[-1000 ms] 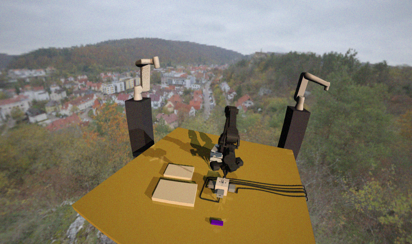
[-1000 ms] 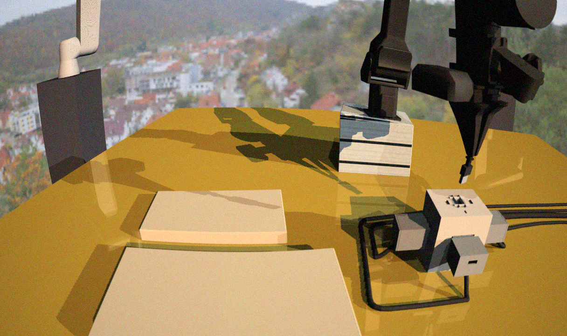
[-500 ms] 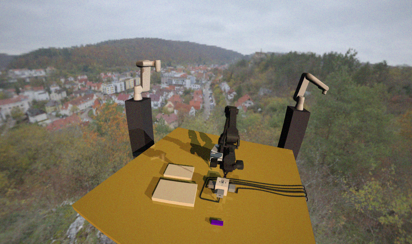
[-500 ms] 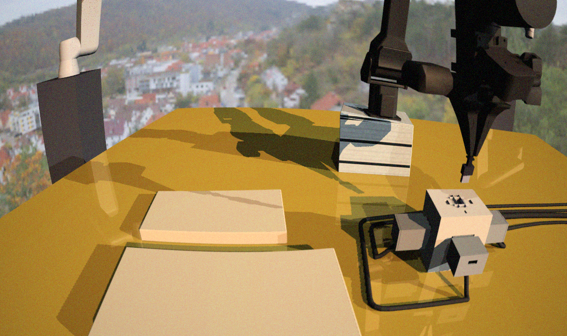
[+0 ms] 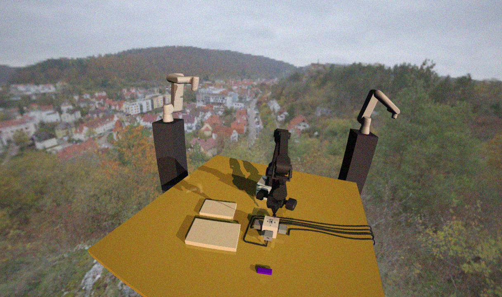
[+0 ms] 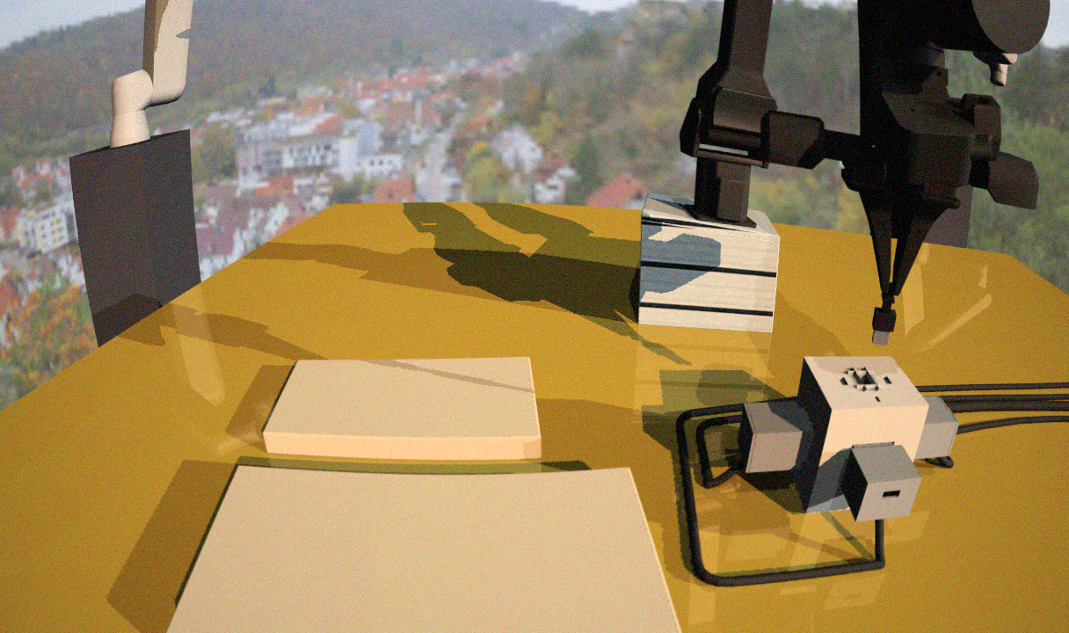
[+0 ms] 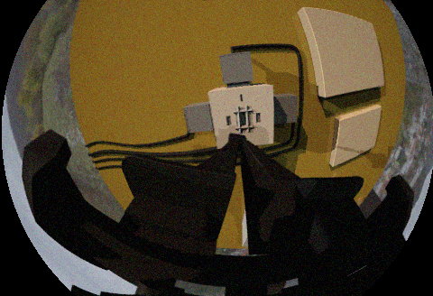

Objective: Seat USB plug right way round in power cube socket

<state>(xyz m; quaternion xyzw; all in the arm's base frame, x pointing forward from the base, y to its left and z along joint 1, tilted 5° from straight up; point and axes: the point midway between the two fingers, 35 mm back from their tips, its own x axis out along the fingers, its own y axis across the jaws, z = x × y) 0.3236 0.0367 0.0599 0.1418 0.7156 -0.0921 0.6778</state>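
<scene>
Now: the USB plug 2 cm below my gripper tip. From my gripper tip the other things lie so: purple block: 24 cm ahead, 13 cm below, 1 cm to the right.
</scene>
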